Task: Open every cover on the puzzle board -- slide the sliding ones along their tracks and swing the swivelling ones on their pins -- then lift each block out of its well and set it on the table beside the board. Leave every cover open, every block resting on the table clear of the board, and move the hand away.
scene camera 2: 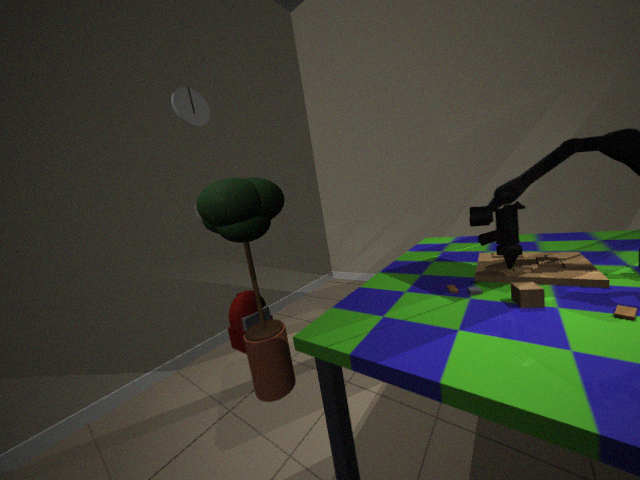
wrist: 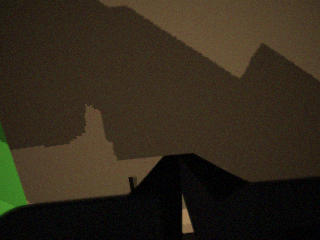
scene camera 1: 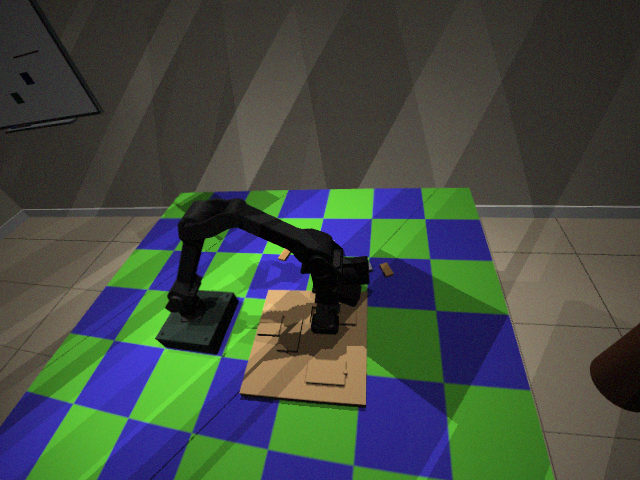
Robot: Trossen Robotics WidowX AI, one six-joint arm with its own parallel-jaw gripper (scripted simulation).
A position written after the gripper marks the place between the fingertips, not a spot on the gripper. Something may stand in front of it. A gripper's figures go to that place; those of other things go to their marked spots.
Scene:
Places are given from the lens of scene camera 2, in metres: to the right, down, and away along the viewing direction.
gripper (scene camera 2: 509, 268): 0.65, 0.10, 0.84
tan puzzle board (scene camera 2: 531, 272): 0.67, 0.10, 0.78

